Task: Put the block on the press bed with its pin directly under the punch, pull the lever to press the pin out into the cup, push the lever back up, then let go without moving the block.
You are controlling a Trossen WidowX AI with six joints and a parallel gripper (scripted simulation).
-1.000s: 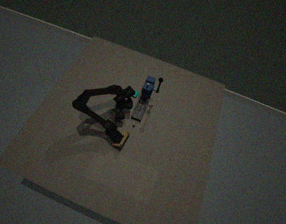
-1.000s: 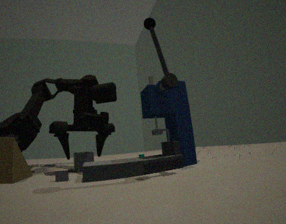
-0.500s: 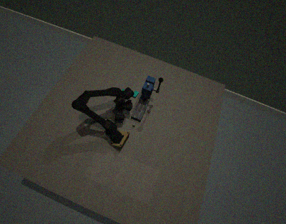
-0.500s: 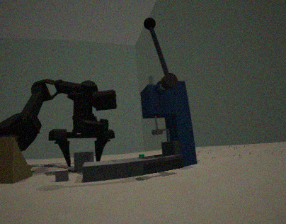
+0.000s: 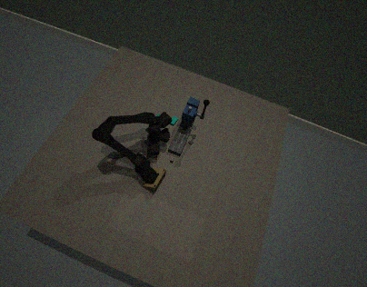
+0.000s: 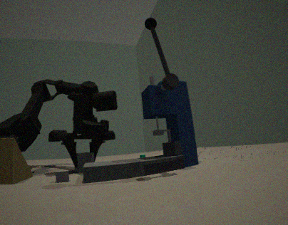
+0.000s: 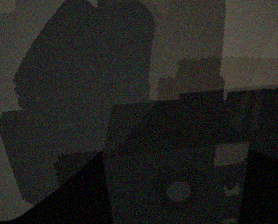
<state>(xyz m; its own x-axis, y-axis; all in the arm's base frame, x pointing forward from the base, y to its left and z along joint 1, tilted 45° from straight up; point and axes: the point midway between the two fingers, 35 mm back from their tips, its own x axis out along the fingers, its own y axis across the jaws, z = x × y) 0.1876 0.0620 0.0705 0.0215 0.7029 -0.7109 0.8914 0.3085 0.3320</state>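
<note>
Now: the thin punch 19 cm ahead of my gripper tip, 11 cm to the right of it and 14 cm above it. From my gripper tip the other things lie so: pale round pin 1 cm to the right, 3 cm above; teal block 21 cm ahead, 2 cm to the right; dark lever 19 cm ahead, 17 cm to the right, 26 cm above.
</note>
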